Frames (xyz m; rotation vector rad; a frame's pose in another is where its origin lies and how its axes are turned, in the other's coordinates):
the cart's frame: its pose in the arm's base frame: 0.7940 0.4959 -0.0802 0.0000 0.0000 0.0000
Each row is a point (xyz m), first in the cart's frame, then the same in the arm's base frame.
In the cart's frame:
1: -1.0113 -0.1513 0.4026
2: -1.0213 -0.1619 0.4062
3: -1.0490 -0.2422 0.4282
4: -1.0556 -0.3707 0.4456
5: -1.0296 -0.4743 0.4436
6: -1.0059 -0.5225 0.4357
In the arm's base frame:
1: -0.2173 0.3446 0.3224
2: -0.2273 0.3340 0.3260
3: -0.2550 0.2537 0.3480
4: -0.2616 0.1252 0.3654
5: -0.2356 0.0216 0.3634
6: -0.2119 -0.0266 0.3555

